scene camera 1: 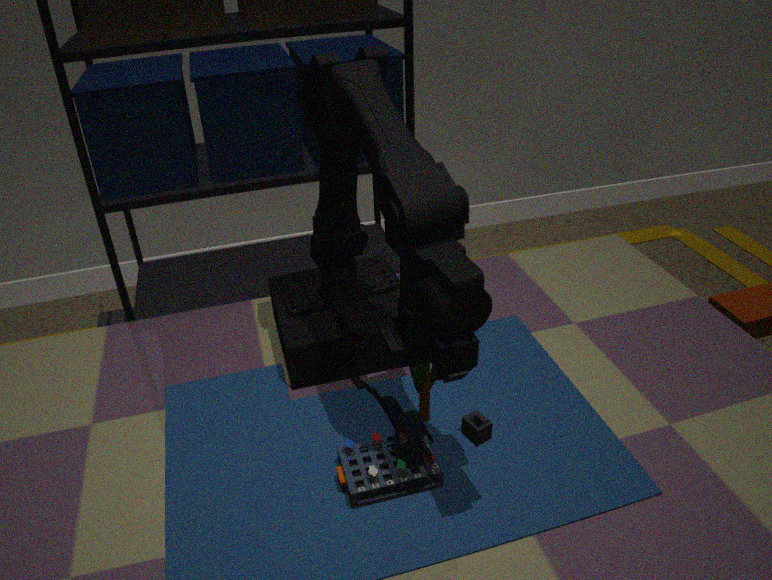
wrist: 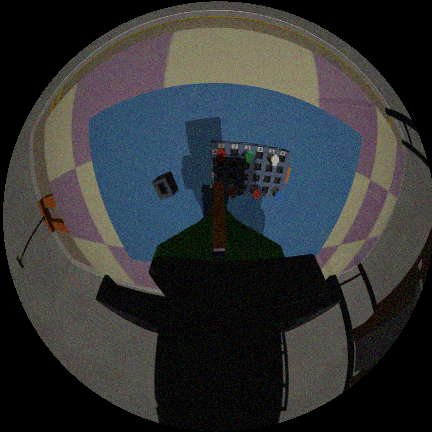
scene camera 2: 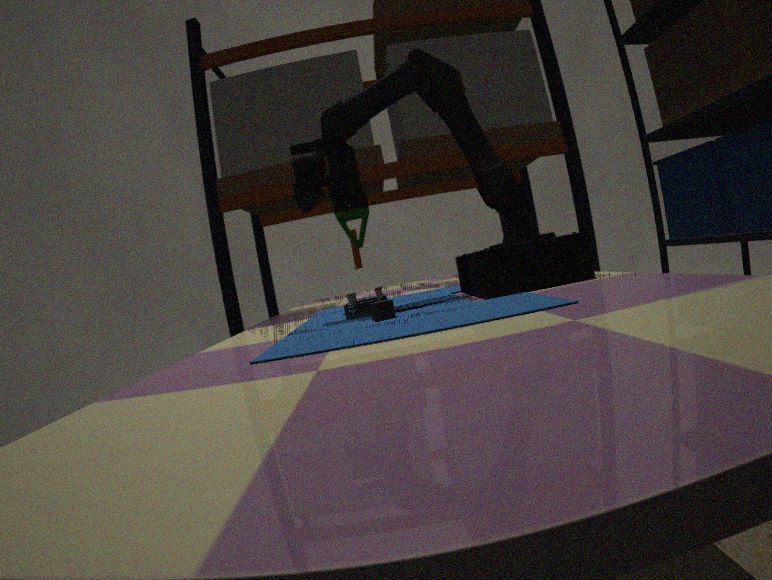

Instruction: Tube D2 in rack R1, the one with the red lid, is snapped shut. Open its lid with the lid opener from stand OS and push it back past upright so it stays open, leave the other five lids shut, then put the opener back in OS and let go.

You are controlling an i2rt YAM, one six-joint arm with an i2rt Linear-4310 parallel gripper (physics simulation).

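Frame: origin at the arm's base, x right, y up, z back, level; millimetres.
Where they show: gripper, fingertip midpoint: (scene camera 1: 422,389) (wrist: 218,216) (scene camera 2: 359,247); arm's base, origin of the base link: (scene camera 1: 341,293) (scene camera 2: 519,244).
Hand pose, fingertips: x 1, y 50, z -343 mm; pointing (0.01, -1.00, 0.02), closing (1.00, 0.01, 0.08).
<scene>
Things, the pixels of their top centre, and the offset from my fingertips. Level surfaces: height alone.
- lid opener, middle of its top: (wrist: 219,239) (scene camera 1: 424,370) (scene camera 2: 351,229) dx +1, dy +38, dz -9 mm
- rack R1, middle of its top: (scene camera 1: 385,451) (wrist: 255,175) (scene camera 2: 364,290) dx +55, dy -90, dz -1 mm
- dark red lid, middle of its top: (wrist: 231,191) dx +19, dy -90, dz +23 mm
- blue mat, its level: dy -138 mm
My gripper (scene camera 1: 423,371) (scene camera 2: 353,230) (wrist: 219,235) has green fingers and is shut on the brown shaft of the lid opener (scene camera 1: 425,399) (scene camera 2: 357,256) (wrist: 219,201). It holds the opener upright, the lower end hanging above rack R1 (scene camera 1: 395,489) (scene camera 2: 367,311) (wrist: 266,177) near its right end in scene camera 1. A dark patch there hides the nearest cells. In the wrist view a dark red lid (wrist: 232,191) shows beside the shaft; I cannot tell whether it is open. Other lids, red (scene camera 1: 376,437) (wrist: 257,193), blue (scene camera 1: 349,443) (wrist: 278,196), green (scene camera 1: 401,463) (wrist: 249,156) and white (scene camera 1: 373,470) (wrist: 274,160), sit flat. Stand OS (scene camera 1: 477,427) (wrist: 165,185) is empty.
Rack and stand sit on a blue mat (scene camera 1: 240,460) (scene camera 2: 441,317) (wrist: 160,120) over a checkered floor. The arm's black base (scene camera 1: 326,340) (scene camera 2: 528,265) stands at the mat's back edge. A dark shelf unit (scene camera 1: 408,86) (scene camera 2: 205,173) with bins stands behind.
</scene>
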